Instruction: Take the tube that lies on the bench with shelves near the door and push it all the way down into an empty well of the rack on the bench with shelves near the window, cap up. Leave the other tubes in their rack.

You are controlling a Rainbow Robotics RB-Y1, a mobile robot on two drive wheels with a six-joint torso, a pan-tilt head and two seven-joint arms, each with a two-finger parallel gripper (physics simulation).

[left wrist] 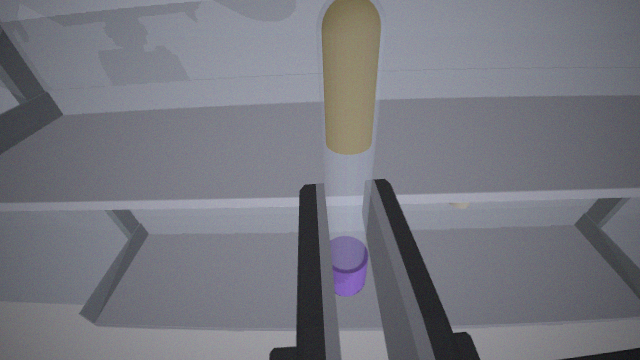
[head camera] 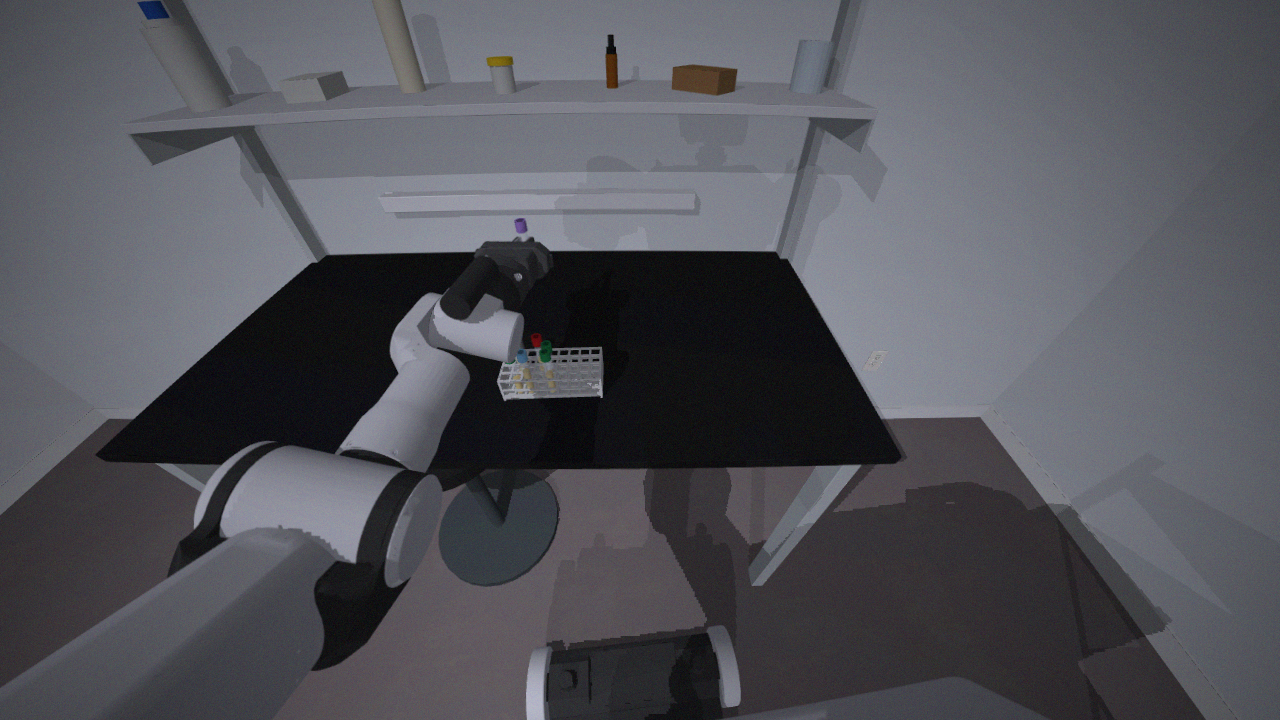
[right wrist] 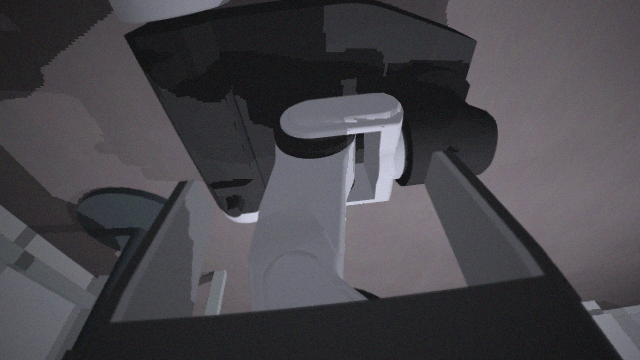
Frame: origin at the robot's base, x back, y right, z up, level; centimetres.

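Seen in the pictures: left gripper, between the fingertips: (left wrist: 344, 198) (head camera: 526, 241); right gripper, between the fingertips: (right wrist: 316, 181); robot's base, origin of its link: (head camera: 633, 680).
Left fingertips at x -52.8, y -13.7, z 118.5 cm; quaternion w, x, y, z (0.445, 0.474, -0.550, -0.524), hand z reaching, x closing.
Note:
Pixels of each thing's top centre, then the offset from my left fingertips to it. "pt": a spot on its surface instead. Level surfaces: height alone.
- tube with a purple cap, centre of its top: (left wrist: 344, 275) (head camera: 519, 219) dx +0.8, dy -0.1, dz +4.4 cm
- clear rack, centre of its top: (head camera: 551, 363) dx +9.5, dy +1.9, dz -21.3 cm
- black bench, height of its surface: dz -27.0 cm
- jar, a spot on its surface: (head camera: 503, 77) pt dx -28.6, dy -3.9, dz +21.5 cm
- stool base, centre of its top: (head camera: 498, 520) (right wrist: 140, 231) dx -1.6, dy -34.4, dz -115.4 cm
The tube with a purple cap (head camera: 520, 225) (left wrist: 348, 270) is held in my left gripper (left wrist: 344, 198), which is shut on it. In the head camera the purple cap points up, above the back part of the bench; in the left wrist view the tube's yellow-filled end reaches past the fingertips. A clear rack (head camera: 577, 394) stands on the black bench (head camera: 716, 358), nearer than the left gripper. Tubes with red, green and blue caps stand in its left part; wells at its right part are empty. The forearm partly covers the rack's left edge. My right gripper (right wrist: 316, 181) is open, with nothing between its fingers.
A shelf (head camera: 554, 104) above the bench's back edge holds bottles, boxes and a jar (head camera: 503, 77). A rail (head camera: 546, 203) runs along the wall below it. A stool base (head camera: 499, 537) stands on the floor under the bench's front. My arm reaches over the bench's left half.

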